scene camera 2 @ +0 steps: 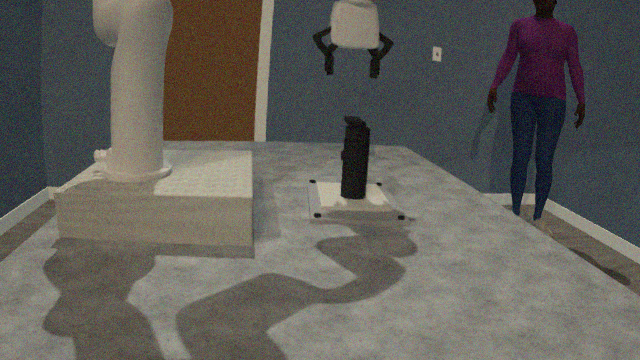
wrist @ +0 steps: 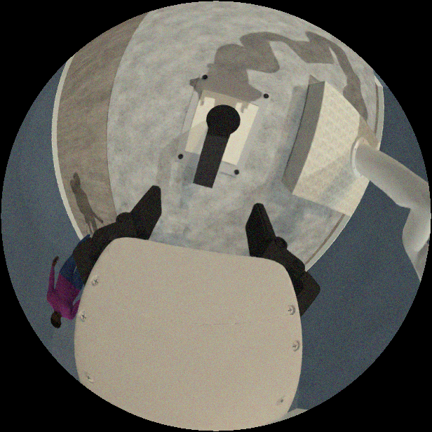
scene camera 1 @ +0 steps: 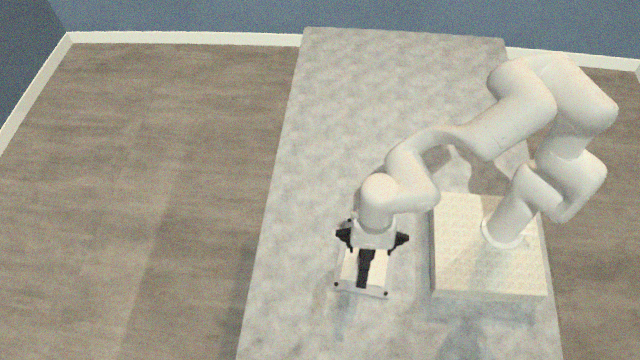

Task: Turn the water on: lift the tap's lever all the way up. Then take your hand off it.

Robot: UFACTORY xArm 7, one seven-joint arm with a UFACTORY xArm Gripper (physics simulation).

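Seen in the pictures: gripper, fingertip midpoint: (scene camera 2: pixel 351 76) (scene camera 1: pixel 370 248); arm's base, origin of the base link: (scene camera 2: pixel 137 172) (scene camera 1: pixel 501 230).
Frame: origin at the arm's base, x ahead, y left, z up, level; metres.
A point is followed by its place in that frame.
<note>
The black tap (scene camera 1: pixel 366 267) {y 0.206, x 0.389, z 0.081 m} (scene camera 2: pixel 355 162) {y 0.086, x 0.387, z 0.010 m} (wrist: pixel 223 120) stands upright on a cream and grey base plate (scene camera 1: pixel 379 270) {y 0.153, x 0.348, z -0.061 m} (scene camera 2: pixel 327 196) {y 0.100, x 0.342, z -0.061 m} (wrist: pixel 243 142). Its lever (scene camera 2: pixel 354 120) {y 0.141, x 0.390, z 0.081 m} shows edge-on at the top of the body in scene camera 2; how far it is raised I cannot tell exactly. In the wrist view a long flat black bar runs from the round top toward my side. My gripper (scene camera 1: pixel 370 251) {y 0.191, x 0.387, z 0.167 m} (scene camera 2: pixel 352 75) {y 0.191, x 0.387, z 0.167 m} (wrist: pixel 205 206) is open and empty. Its fingers hang above the tap, with a gap between them and the tap's top. In scene camera 1 the gripper hides the tap's upper part.
The cream block (scene camera 1: pixel 515 275) {y 0.138, x -0.035, z 0.000 m} (scene camera 2: pixel 200 220) {y -0.116, x 0.136, z -0.037 m} (wrist: pixel 325 145) under the arm's base stands beside the tap. The arm reaches over from it. A person in a purple top (scene camera 2: pixel 545 65) (wrist: pixel 62 297) stands beyond the table's edge, near the wall.
</note>
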